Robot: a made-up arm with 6 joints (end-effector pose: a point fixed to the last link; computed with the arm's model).
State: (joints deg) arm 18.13 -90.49 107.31 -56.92 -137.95 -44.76
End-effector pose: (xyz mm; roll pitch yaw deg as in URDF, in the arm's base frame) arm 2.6 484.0 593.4 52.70 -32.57 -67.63
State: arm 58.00 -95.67 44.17 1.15 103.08 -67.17
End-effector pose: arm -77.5 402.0 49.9 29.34 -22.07 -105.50
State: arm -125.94 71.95 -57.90 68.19 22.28 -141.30
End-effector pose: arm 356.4 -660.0 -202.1 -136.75 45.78 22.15
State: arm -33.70 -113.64 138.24 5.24 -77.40 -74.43
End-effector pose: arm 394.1 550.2 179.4 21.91 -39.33 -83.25
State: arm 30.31 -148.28 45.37 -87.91 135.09 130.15
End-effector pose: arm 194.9 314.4 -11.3 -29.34 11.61 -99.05
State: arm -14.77 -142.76 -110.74 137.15 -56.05 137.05
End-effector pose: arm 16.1 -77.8 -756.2 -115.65 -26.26 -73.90
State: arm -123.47 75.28 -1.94 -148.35 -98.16 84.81
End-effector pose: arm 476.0 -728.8 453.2 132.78 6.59 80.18
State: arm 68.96 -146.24 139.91 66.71 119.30 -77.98
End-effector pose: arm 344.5 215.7 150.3 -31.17 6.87 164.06
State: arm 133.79 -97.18 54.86 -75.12 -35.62 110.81
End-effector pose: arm -245.7 210.6 -402.7 -132.01 24.20 26.36
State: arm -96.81 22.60 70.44 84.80 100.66 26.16
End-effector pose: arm 652.8 -442.6 122.2 -157.36 18.88 178.95
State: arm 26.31 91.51 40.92 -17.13 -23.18 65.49
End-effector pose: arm -396.5 -396.1 -367.4 -178.90 -29.75 -105.62
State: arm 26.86 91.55 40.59 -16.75 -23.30 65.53
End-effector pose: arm -394.9 -397.2 -369.2 -178.57 -29.47 -105.39
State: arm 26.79 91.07 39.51 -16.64 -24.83 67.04
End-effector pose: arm -399.9 -398.7 -364.3 -177.99 -28.63 -105.58
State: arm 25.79 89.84 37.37 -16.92 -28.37 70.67
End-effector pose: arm -414.1 -400.8 -348.8 -177.13 -27.00 -106.22
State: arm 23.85 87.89 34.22 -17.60 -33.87 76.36
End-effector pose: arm -436.1 -403.6 -320.9 -176.02 -24.67 -106.97
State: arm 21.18 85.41 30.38 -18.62 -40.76 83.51
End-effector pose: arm -461.5 -407.3 -281.0 -174.80 -22.03 -107.33
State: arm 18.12 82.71 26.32 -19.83 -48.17 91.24
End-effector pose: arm -485.9 -411.5 -232.6 -173.74 -19.46 -106.88
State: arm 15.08 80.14 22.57 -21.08 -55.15 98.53
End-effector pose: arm -505.5 -415.3 -182.1 -173.04 -17.28 -105.63
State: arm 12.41 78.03 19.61 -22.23 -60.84 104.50
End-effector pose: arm -519.0 -418.4 -137.6 -172.80 -15.67 -104.03
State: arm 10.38 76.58 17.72 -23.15 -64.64 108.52
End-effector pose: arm -526.8 -420.7 -105.2 -172.91 -14.78 -102.67
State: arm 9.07 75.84 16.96 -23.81 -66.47 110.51
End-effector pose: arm -530.4 -422.5 -87.8 -173.14 -14.56 -101.96
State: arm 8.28 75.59 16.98 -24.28 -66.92 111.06
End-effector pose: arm -531.6 -424.0 -81.3 -173.38 -14.84 -101.80
